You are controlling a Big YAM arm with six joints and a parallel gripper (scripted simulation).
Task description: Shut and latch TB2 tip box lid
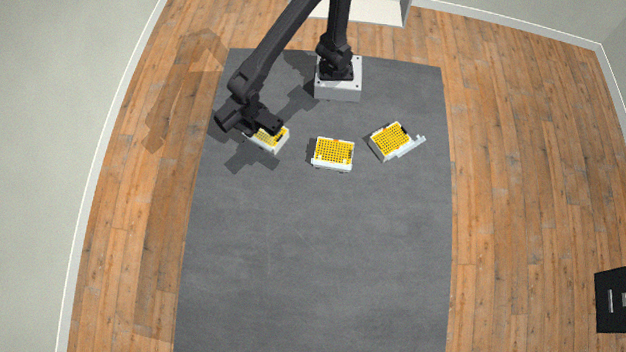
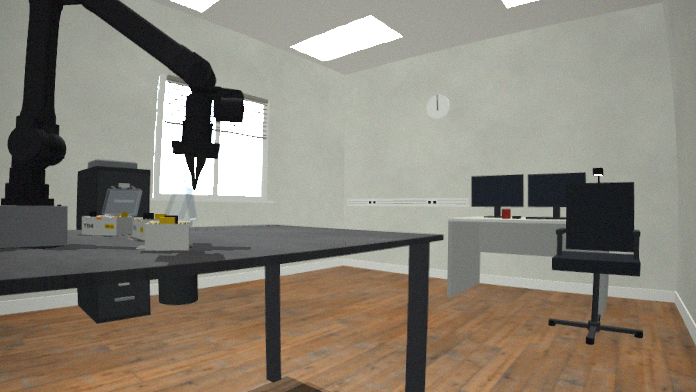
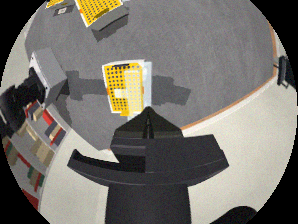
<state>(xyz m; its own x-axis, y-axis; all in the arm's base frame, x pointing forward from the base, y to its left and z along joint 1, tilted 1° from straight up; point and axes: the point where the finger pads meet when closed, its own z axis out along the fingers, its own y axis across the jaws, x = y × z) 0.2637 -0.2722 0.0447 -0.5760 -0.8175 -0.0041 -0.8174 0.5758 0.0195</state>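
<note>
Right now my hand is 40 mm past the tip box, 30 mm to the right of it and 70 mm above it.
</note>
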